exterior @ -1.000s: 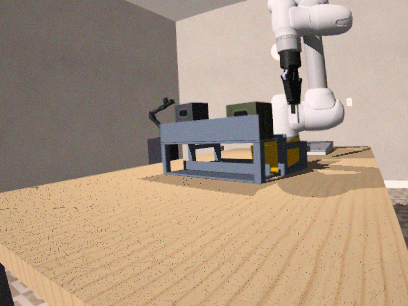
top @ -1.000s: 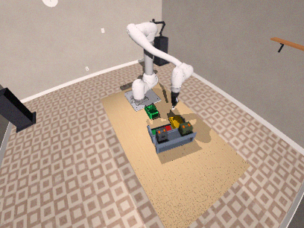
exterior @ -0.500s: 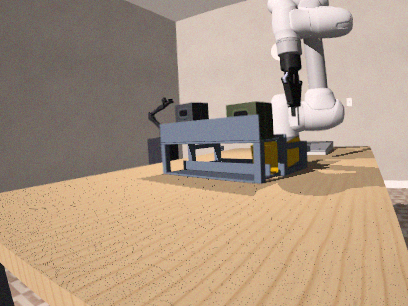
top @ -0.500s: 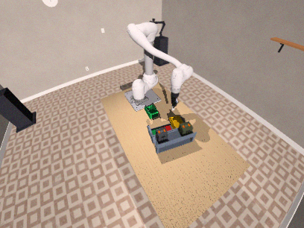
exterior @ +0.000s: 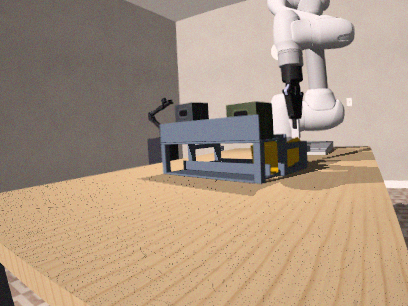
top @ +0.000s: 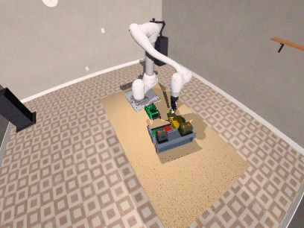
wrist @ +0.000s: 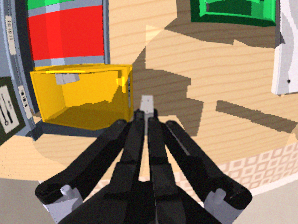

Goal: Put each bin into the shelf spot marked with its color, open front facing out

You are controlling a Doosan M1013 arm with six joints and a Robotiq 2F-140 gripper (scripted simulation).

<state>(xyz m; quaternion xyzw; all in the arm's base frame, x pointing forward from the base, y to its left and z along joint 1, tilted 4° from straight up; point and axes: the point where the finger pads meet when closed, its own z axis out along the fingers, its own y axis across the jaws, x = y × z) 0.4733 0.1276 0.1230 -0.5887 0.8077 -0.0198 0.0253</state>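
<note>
The yellow bin lies 11 cm ahead of my hand, 7 cm below it and 4 cm to the right of it. Round my hand: dark box: 30 cm to the right, 18 cm ahead, 4 cm above; green bin: 21 cm behind, 14 cm to the right, 9 cm below.
</note>
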